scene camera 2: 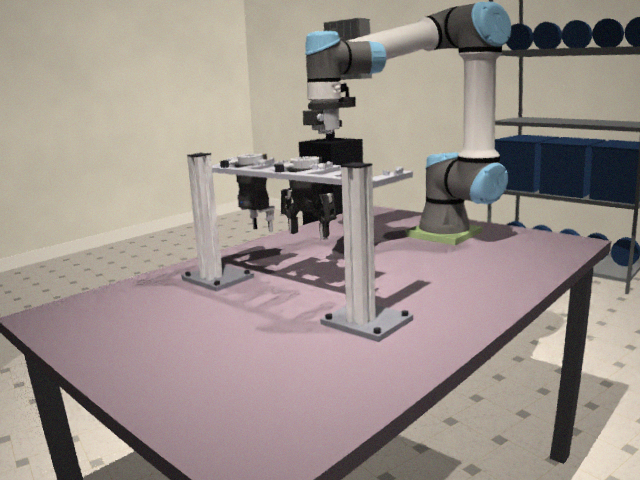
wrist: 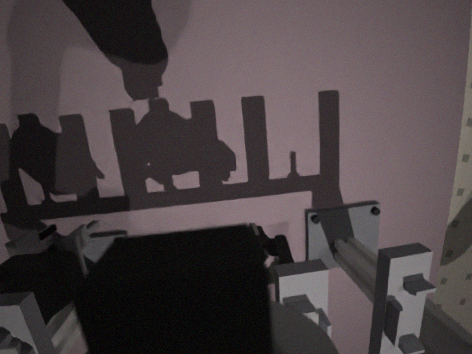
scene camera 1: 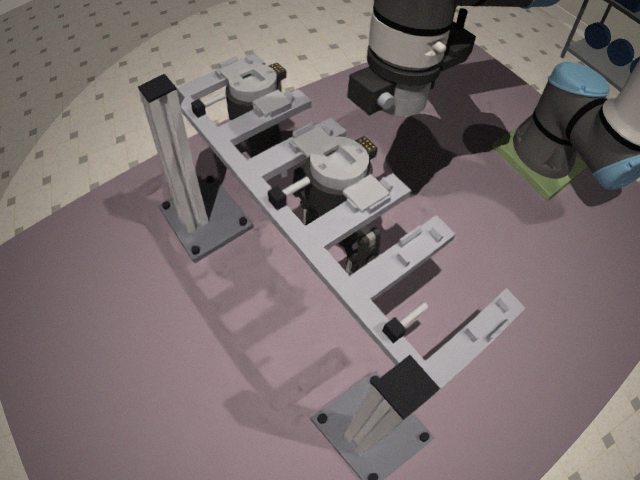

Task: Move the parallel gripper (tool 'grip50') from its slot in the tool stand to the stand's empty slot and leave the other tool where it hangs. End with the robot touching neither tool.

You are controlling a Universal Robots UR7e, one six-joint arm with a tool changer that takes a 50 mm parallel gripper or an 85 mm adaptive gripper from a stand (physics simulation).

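Frame: origin at the arm's base, x up, y left, z back, level; centimetres.
Seen in the pictures: arm's base at its link origin: (scene camera 2: 444,227) (scene camera 1: 543,151).
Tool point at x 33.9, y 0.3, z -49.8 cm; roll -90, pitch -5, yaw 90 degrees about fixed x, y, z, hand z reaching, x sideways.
Note:
Offsets run from my tool point to a thing's top centre. "spot": to the spot under its first point. Level surfaces: height alone.
The parallel gripper (scene camera 1: 251,85) (scene camera 2: 253,193) hangs upright in the stand's far slot, at the left in scene camera 2; its two fingers stand apart there, with nothing between them. The arm's tool changer (scene camera 1: 410,98) (scene camera 2: 329,121) carries no tool and is above the stand's level, on the robot-base side, apart from both tools. The adaptive gripper (scene camera 1: 338,167) (scene camera 2: 310,204) hangs in the middle slot. The empty slot lies between the two nearest fork arms (scene camera 1: 379,284) (wrist: 412,265). A black block on the tool changer hides much of the stand in the wrist view.
The stand's near post (scene camera 1: 405,384) (scene camera 2: 358,242) and far post {spot: dx -15.7, dy -19.8, dz -20.9 cm} (scene camera 1: 173,155) (scene camera 2: 204,217) rise from the table {dx -35.9 cm} (scene camera 1: 129,330) (scene camera 2: 258,392). A black pin block {dx -6.1, dy +18.7, dz -13.6 cm} (scene camera 1: 394,328) sits behind the empty slot. The robot base (scene camera 1: 542,142) (scene camera 2: 444,214) stands beyond the fork arms' open ends.

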